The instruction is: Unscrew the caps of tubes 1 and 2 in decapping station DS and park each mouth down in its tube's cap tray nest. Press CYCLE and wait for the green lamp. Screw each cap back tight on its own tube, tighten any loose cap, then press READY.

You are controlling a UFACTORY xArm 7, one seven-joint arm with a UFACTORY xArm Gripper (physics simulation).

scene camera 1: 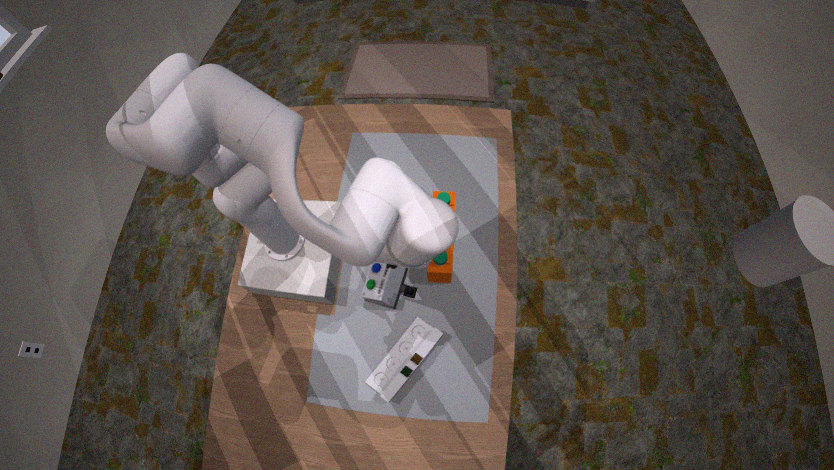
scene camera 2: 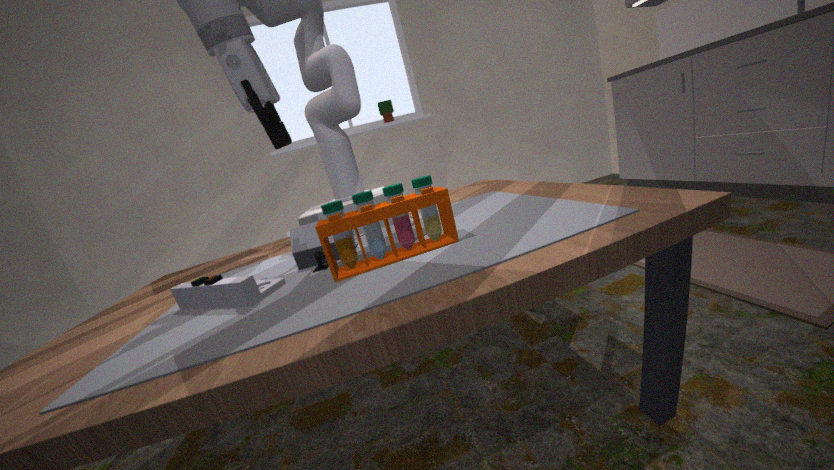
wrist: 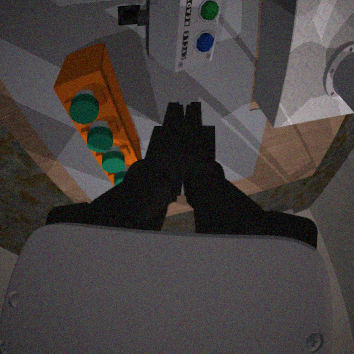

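Seen in the pictures: gripper, fingertip midpoint: point(scene camera 2: 284, 145) point(wrist: 186, 123); arm's base at its link origin: point(scene camera 1: 284, 239) point(scene camera 2: 350, 198) point(wrist: 346, 70).
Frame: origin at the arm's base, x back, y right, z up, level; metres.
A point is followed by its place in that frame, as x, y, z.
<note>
My gripper point(scene camera 2: 281, 145) {-0.334, 0.044, 0.153} point(wrist: 186, 123) {-0.334, 0.044, 0.153} is shut and empty, pointing down high above the table; in scene camera 1 the arm hides it. In the wrist view its tips are between the orange rack point(scene camera 1: 440, 274) {-0.428, 0.009, -0.004} point(scene camera 2: 449, 216) {-0.423, -0.207, -0.040} point(wrist: 82, 66) {-0.419, 0.009, -0.018} and the control box point(scene camera 1: 382, 293) {-0.300, 0.084, -0.004} point(scene camera 2: 302, 246) {-0.324, 0.080, -0.041}. The rack holds upright tubes, all with green caps, including a near one point(scene camera 1: 440, 257) {-0.422, -0.021, 0.035} point(scene camera 2: 332, 207) {-0.438, -0.027, 0.029} point(wrist: 84, 108) {-0.418, -0.018, 0.034}. I cannot read tube numbers. The box has a blue button point(scene camera 1: 376, 267) {-0.267, 0.019, -0.015} point(wrist: 205, 42) {-0.267, 0.020, -0.016} and a green button point(scene camera 1: 370, 284) {-0.263, 0.065, -0.016} point(wrist: 209, 10) {-0.265, 0.065, -0.015}. A white tray point(scene camera 1: 430, 344) {-0.437, 0.179, -0.042} point(scene camera 2: 215, 298) {-0.427, 0.222, -0.067} has ring-marked places.
A small black block point(scene camera 1: 410, 291) {-0.358, 0.052, -0.064} point(scene camera 2: 319, 260) {-0.358, 0.046, -0.070} point(wrist: 128, 15) {-0.356, 0.052, -0.066} stands out beside the control box. The white arm base point(scene camera 1: 285, 283) {-0.043, 0.117, 0.000} point(wrist: 310, 75) {-0.089, -0.020, 0.000} is on the box's other side. The grey mat point(scene camera 1: 466, 402) {-0.557, 0.309, -0.087} point(scene camera 2: 513, 204) {-0.280, -0.389, -0.087} lies under the rack, box and tray.
</note>
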